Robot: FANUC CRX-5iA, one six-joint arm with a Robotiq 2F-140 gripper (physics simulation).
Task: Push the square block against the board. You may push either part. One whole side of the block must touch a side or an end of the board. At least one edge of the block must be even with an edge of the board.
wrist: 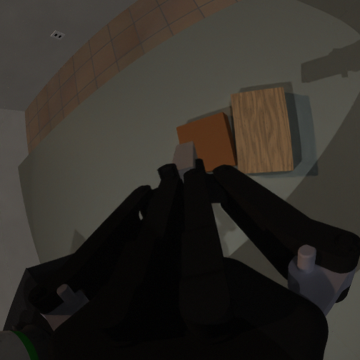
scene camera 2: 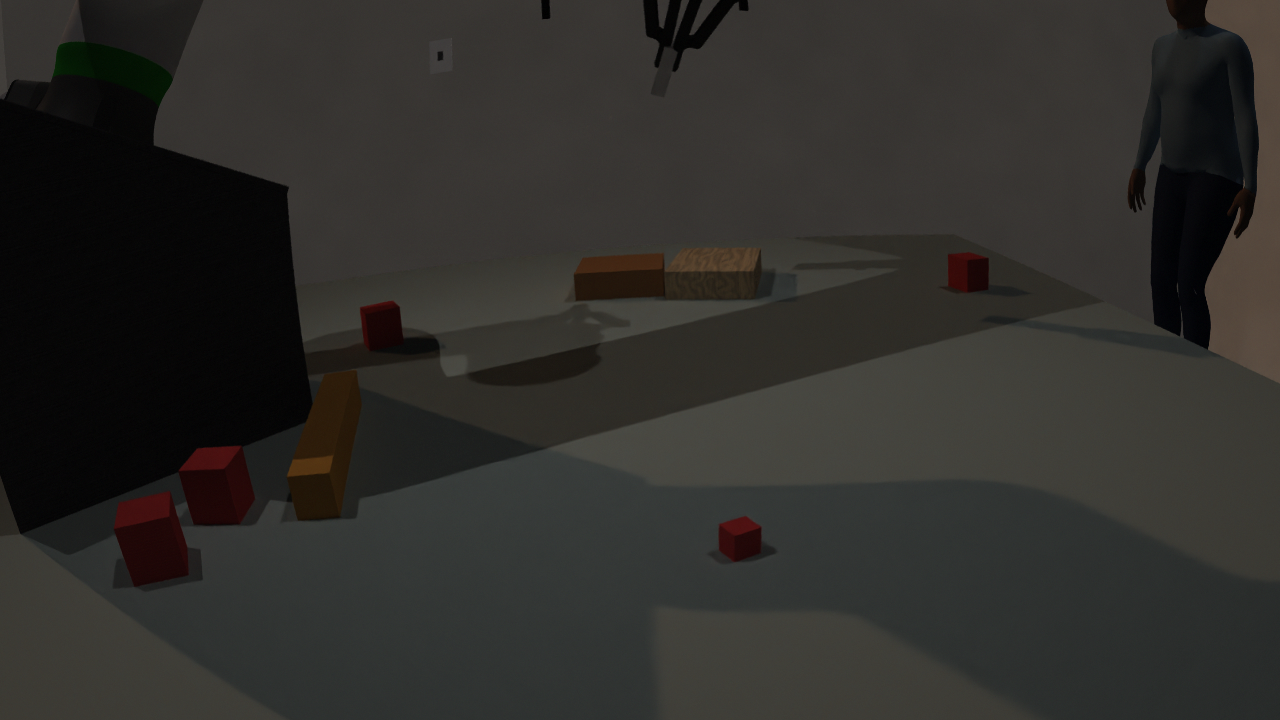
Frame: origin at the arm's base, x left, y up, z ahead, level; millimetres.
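Where they show: gripper, fingertip midpoint: (scene camera 2: pixel 658 91); arm's base at its link origin: (scene camera 2: pixel 86 155).
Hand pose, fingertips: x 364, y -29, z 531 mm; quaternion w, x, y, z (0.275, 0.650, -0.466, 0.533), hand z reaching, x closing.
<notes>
Each offset is from my fingertips to the top centre of the thing. Level surfaces: height alone.
The square block {dx +47, dy -208, dz -57 mm} (scene camera 2: pixel 619 277) (wrist: pixel 209 137) is orange-brown and lies flat on the table. The board {dx +42, dy -208, dz +54 mm} (scene camera 2: pixel 713 273) (wrist: pixel 263 131) has wood grain and lies flat to its right in both views. In the wrist view the block is turned slightly against the board's long left side: their near corners meet or almost meet, and a narrow wedge-shaped gap widens toward the far end. Their near edges look roughly level, not clearly parallel. My gripper (scene camera 2: pixel 663 82) (wrist: pixel 188 156) is shut and empty, raised above the table. In the wrist view its fingertips cover a part of the block's left side.
Red cubes {dx -126, dy -199, dz -307 mm} (scene camera 2: pixel 382 325) {dx -15, dy -199, dz +370 mm} (scene camera 2: pixel 968 272) {dx -582, dy -223, dz +20 mm} (scene camera 2: pixel 740 539) stand on the table {dy -239 mm} (scene camera 2: pixel 895 420), with two more {dx -533, dy -199, dz -316 mm} (scene camera 2: pixel 217 485) {dx -614, dy -199, dz -329 mm} (scene camera 2: pixel 152 539) at the near left. A long orange bar {dx -430, dy -208, dz -260 mm} (scene camera 2: pixel 326 438) lies beside the large black base (scene camera 2: pixel 152 304). A person (scene camera 2: pixel 1199 116) stands beyond the right edge.
</notes>
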